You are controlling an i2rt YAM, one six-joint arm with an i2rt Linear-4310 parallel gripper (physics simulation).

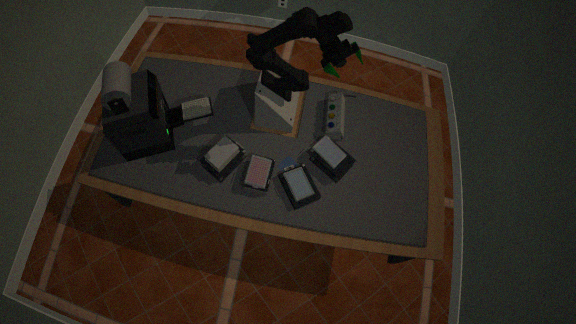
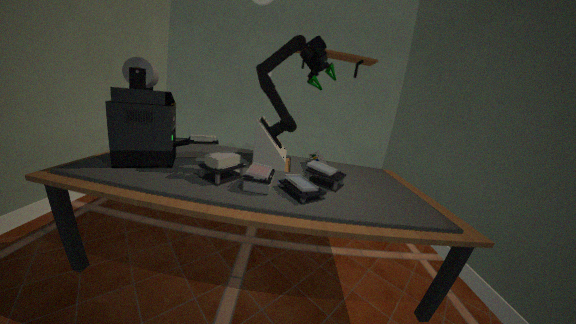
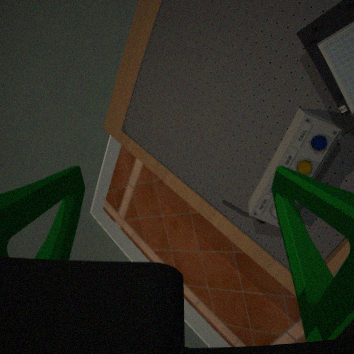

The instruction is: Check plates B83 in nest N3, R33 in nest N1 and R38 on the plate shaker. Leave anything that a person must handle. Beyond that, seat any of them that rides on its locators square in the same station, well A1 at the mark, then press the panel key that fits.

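My gripper (image 1: 350,70) (image 2: 328,84) (image 3: 178,176) is open and empty, high above the table's back edge. A thick whitish plate (image 1: 223,154) (image 2: 223,161) sits on a raised dark station at left. A pink-welled plate (image 1: 258,171) (image 2: 259,171) sits on a pale block beside it. A pale-blue plate (image 1: 299,183) (image 2: 301,183) lies on the front dark nest. Another pale plate (image 1: 328,151) (image 2: 323,169) (image 3: 342,65) lies on the right-hand dark nest. The key panel (image 1: 334,125) (image 2: 315,159) (image 3: 280,172) has green, yellow and blue keys. Plate and nest labels are unreadable.
A large black instrument (image 1: 135,132) (image 2: 140,135) with a grey cylinder on top stands at left, its arm carrying a white plate (image 1: 196,108) (image 2: 203,138). The pale robot mount (image 1: 270,115) (image 2: 266,150) stands behind the stations. A blue disc (image 1: 288,162) lies by the front nest.
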